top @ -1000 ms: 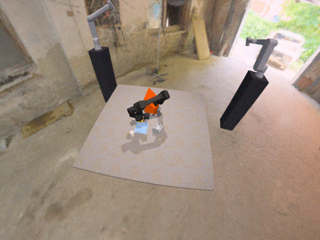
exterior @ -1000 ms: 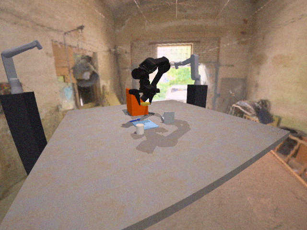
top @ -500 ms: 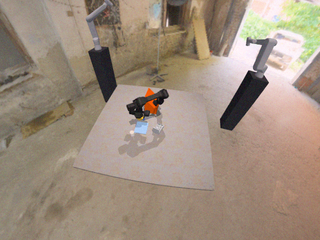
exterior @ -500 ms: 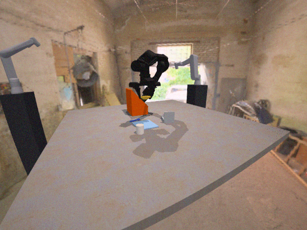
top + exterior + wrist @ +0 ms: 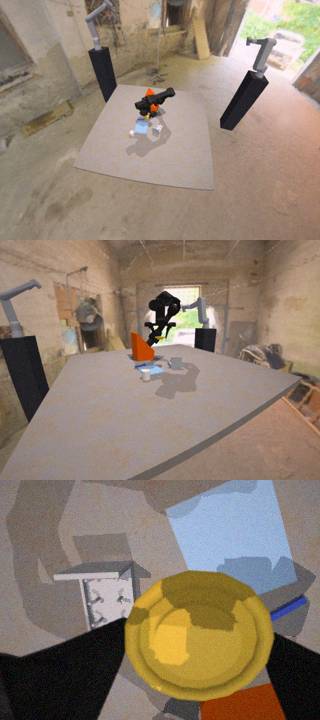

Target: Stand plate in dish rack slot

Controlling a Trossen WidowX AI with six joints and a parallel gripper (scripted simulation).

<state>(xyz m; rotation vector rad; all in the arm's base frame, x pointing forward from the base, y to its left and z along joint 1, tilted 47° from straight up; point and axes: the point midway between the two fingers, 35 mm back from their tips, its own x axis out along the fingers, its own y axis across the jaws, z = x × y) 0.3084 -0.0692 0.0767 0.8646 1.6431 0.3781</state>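
Now: gripper tip 30 mm past the grey dish rack, 110 mm to the right of it and 170 mm above it. Round my gripper tip: yellow plate 10 mm above; blue spoon 100 mm behind, 100 mm to the right, 190 mm below; light blue mat 10 mm ahead, 70 mm to the right, 190 mm below.
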